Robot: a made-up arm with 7 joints.
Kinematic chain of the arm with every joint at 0, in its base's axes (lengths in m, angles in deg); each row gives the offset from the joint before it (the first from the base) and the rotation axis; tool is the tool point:
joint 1: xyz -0.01 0 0.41 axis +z
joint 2: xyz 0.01 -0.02 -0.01 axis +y
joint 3: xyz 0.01 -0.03 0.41 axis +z
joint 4: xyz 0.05 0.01 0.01 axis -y
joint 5: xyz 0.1 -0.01 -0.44 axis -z
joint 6: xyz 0.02 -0.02 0 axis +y
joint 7: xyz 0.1 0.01 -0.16 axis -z
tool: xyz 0 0.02 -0.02
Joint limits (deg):
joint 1: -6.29..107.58
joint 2: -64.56..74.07
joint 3: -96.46..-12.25
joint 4: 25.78..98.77
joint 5: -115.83..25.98
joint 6: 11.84..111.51
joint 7: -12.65..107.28
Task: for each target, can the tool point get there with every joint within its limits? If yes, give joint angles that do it. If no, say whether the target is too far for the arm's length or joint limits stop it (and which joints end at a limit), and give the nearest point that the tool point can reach.
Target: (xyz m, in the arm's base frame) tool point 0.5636 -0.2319 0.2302
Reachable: yes | joints 51.32 55.09 -65.27 46.24 -82.08 44.60 60.91
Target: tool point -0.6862 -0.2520 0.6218
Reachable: no: joint limits stop it (at a limit: joint 1, joint 3, joint 4, joint 5, joint 6, joint 7) | nearest point -0.7079 -0.4356 0.6223 | short by 0.185 m
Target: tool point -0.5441 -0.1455 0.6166
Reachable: no: joint limits stop it (at a limit: joint 1, joint 3, joint 4, joint 6, joint 7) | nearest point -0.6281 -0.4553 0.6371 | short by 0.322 m
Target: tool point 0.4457 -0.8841 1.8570
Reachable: no: too far | nearest point 0.2541 -0.5124 1.2194 | short by 0.763 m
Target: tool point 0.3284 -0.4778 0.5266
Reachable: yes | joints 35.42 23.53 -83.48 55.48 -53.96 88.27 84.34
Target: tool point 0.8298 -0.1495 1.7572
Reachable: no: too far | nearest point 0.5250 -0.0952 1.2401 | short by 0.603 m
